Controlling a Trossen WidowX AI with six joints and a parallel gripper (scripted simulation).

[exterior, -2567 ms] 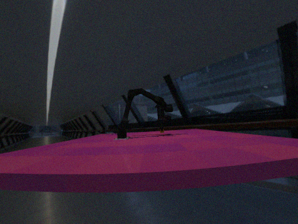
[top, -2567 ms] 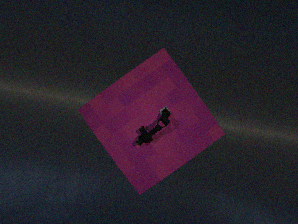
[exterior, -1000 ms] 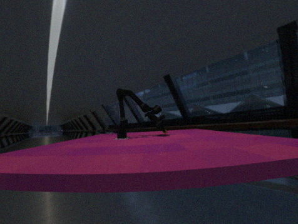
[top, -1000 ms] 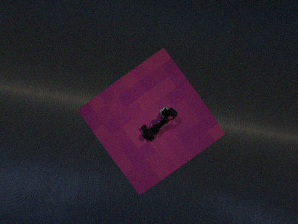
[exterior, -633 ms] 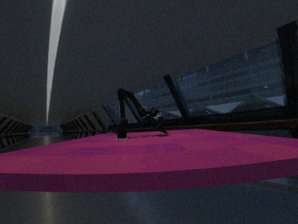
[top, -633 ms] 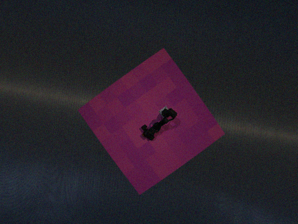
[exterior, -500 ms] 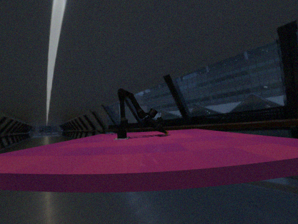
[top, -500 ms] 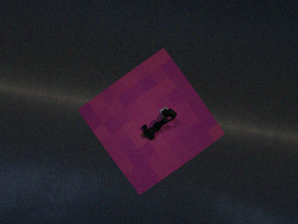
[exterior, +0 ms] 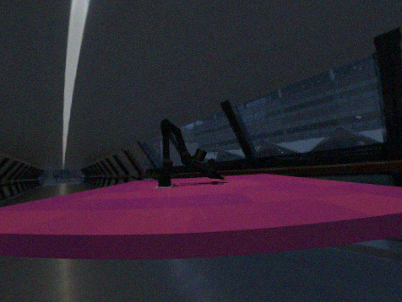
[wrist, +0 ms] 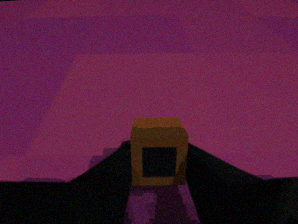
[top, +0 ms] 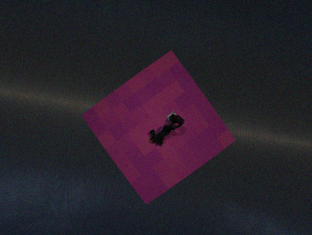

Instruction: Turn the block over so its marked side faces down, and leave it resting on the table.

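The block lies 1 cm behind my gripper tip.
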